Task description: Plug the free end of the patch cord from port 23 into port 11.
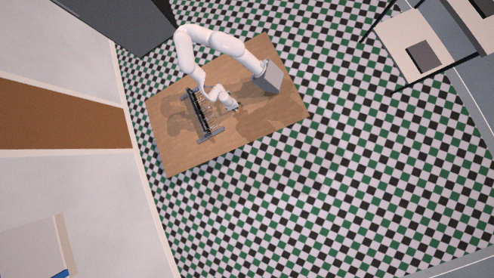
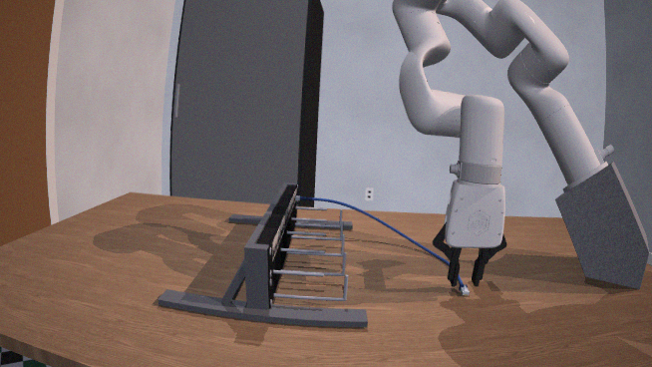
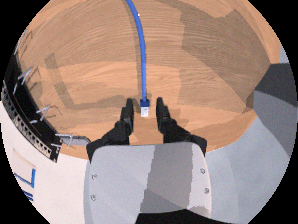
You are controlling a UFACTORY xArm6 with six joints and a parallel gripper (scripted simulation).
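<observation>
Right now my hand is 30 mm above the plug and 20 mm to the right of it.
</observation>
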